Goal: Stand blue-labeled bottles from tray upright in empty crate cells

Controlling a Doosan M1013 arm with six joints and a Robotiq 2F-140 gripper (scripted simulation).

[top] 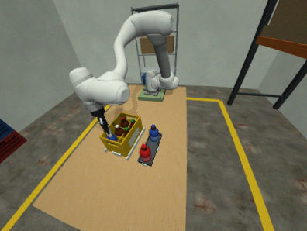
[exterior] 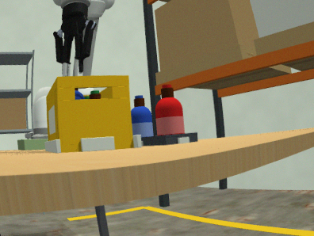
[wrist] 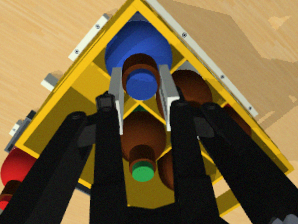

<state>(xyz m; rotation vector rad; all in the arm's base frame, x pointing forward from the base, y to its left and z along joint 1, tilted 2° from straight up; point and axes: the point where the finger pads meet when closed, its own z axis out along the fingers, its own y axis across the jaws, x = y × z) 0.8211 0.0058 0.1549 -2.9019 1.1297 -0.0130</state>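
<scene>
The yellow crate lies 11 cm below my hand, 9 cm behind it and 4 cm to the left of it. Round my hand: red-labeled bottle: 26 cm to the left, 11 cm below; dark tray: 26 cm to the left, 18 cm below, 9 cm behind.
</scene>
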